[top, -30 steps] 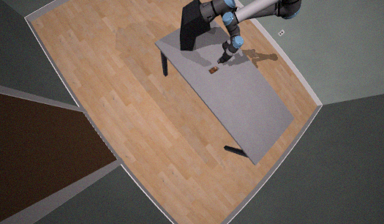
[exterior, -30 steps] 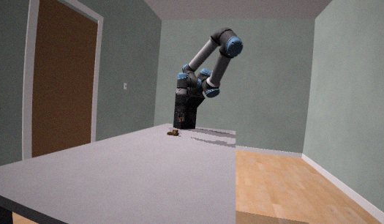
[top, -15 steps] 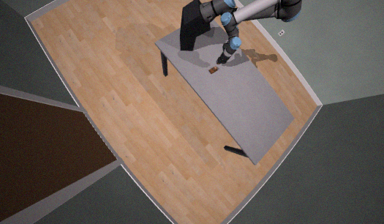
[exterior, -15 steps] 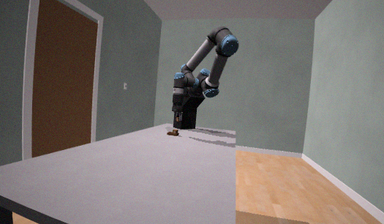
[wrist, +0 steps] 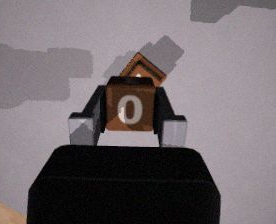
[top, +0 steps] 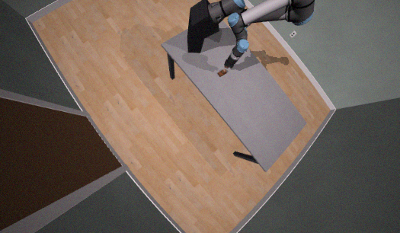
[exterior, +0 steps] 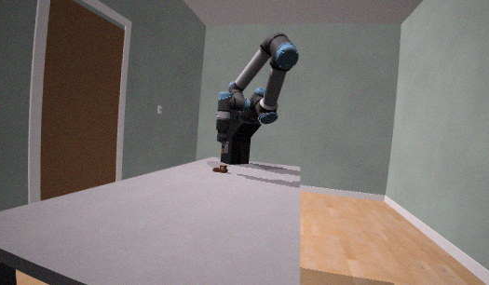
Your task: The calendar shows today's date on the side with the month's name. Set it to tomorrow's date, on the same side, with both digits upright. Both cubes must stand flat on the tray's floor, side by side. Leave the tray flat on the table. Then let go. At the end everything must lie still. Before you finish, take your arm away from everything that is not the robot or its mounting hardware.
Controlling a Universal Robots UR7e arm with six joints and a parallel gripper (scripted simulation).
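My hand is 10 mm short of the calendar tray, 20 mm to the left of it and 120 mm above it. From my hand the other things lie so: brown wooden cube 10 mm below.
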